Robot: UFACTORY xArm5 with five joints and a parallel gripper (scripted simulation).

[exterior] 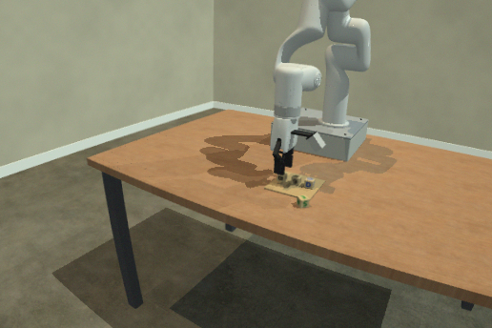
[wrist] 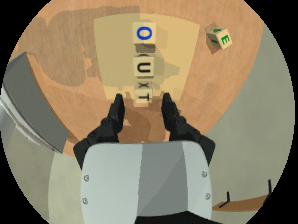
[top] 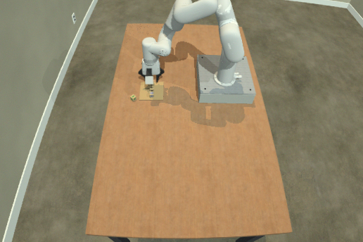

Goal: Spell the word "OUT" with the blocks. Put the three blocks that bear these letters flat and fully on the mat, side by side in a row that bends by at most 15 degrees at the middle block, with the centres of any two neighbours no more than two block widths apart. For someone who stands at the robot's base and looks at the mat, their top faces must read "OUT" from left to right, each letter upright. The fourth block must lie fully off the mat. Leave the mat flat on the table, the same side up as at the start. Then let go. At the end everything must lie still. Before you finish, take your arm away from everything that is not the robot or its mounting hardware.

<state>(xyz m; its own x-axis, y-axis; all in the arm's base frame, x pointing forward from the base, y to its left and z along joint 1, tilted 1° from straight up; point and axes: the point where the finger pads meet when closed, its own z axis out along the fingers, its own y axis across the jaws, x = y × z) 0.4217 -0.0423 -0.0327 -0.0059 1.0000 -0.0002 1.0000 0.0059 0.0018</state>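
My gripper is now 40 mm to the right of the U block and 40 mm above it. Round my hand: tan mat (50 mm below, 40 mm to the left).
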